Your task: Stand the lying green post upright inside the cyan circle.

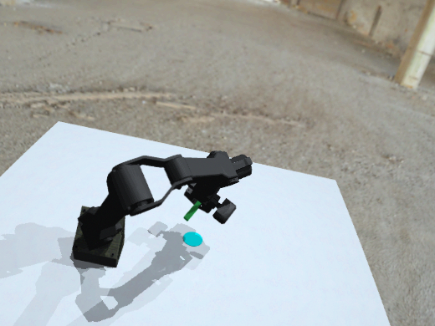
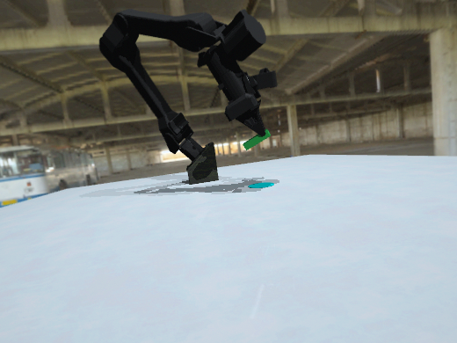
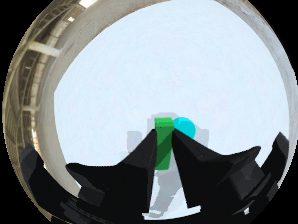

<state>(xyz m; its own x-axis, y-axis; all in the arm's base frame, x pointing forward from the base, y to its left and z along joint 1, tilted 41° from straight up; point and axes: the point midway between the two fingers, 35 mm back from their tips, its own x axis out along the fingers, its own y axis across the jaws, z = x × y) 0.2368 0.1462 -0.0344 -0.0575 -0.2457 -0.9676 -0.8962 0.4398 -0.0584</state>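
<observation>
My gripper tip is 1 cm short of the cyan circle, 2 cm to the left of it and 12 cm above it. Also, from my gripper tip: green post 1 cm behind, 2 cm to the right, 1 cm below.
</observation>
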